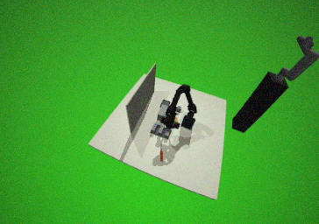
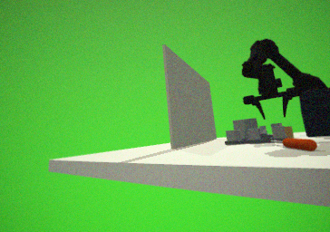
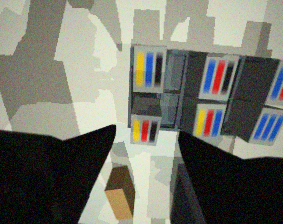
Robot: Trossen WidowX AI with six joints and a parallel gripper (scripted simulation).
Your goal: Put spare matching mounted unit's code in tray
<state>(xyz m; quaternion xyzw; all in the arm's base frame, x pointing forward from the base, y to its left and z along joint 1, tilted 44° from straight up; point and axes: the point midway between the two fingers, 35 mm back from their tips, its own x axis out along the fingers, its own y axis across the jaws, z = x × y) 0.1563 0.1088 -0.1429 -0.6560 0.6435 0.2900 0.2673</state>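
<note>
Now: gripper tip 40 mm above the grey spare and 10 mm to the left of it. Also, from my gripper tip: grey wall panel 380 mm ahead, 150 mm to the right, 140 mm above.
</note>
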